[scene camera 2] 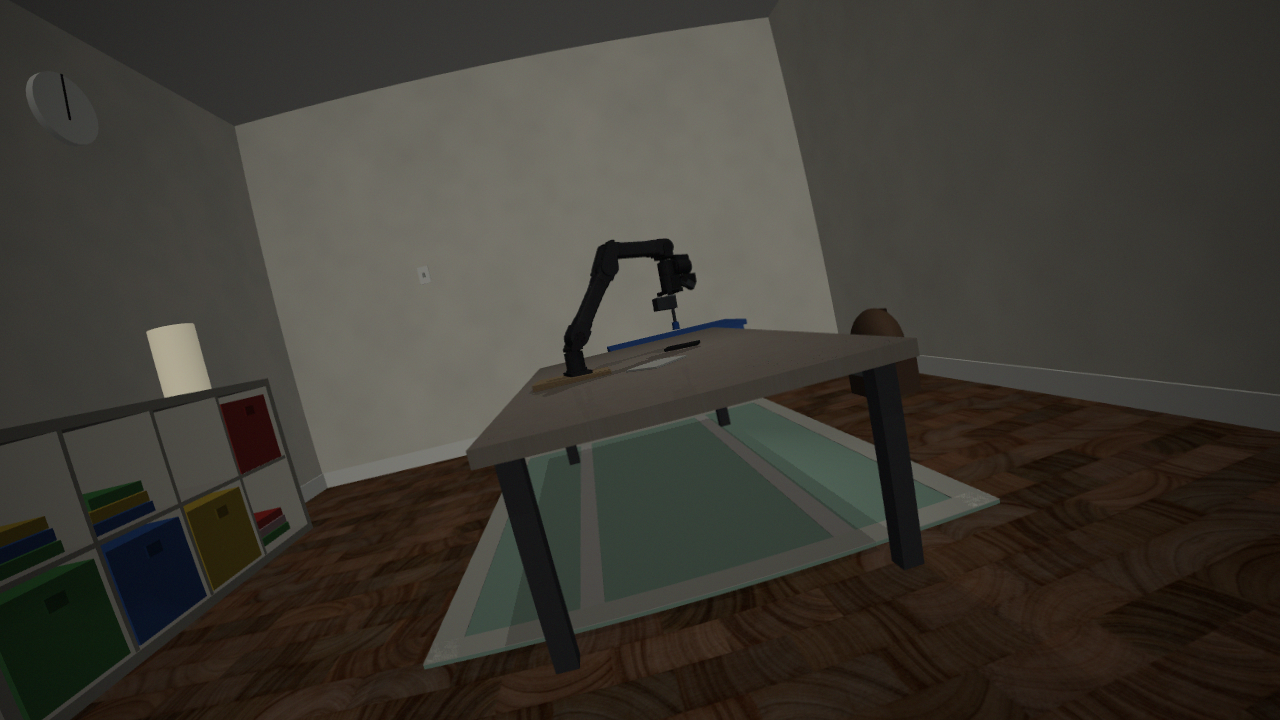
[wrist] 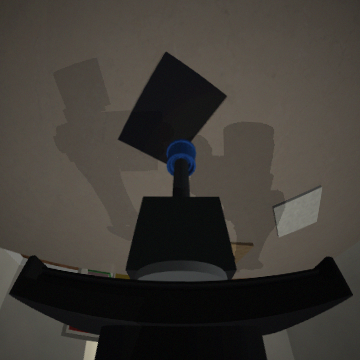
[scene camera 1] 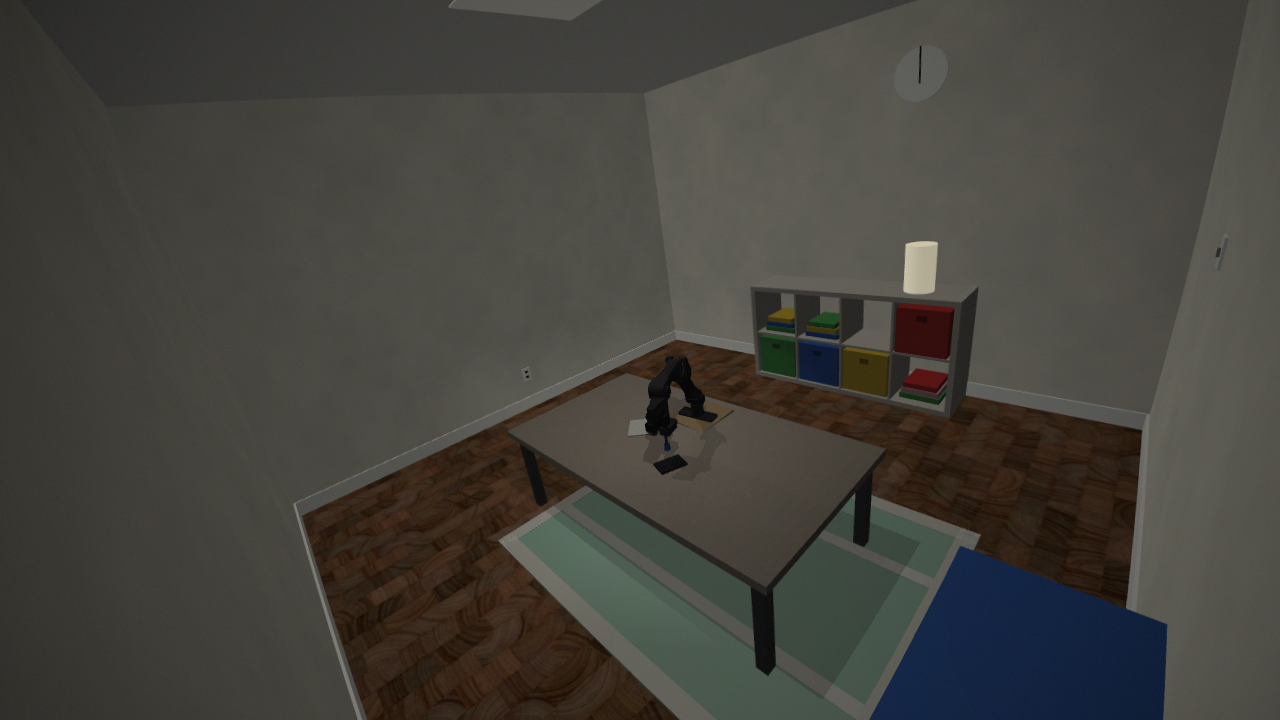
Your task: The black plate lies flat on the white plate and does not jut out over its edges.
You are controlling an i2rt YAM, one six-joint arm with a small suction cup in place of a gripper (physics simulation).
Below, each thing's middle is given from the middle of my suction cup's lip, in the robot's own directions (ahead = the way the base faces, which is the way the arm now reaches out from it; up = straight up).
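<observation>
White plate (wrist: 301,210): 31 cm to the right of my suction cup, 20 cm behind it and 8 cm below it. For the black plate (wrist: 176,101), my suction cup is 8 cm above it, 1 cm short of it and 1 cm to the right of it.
</observation>
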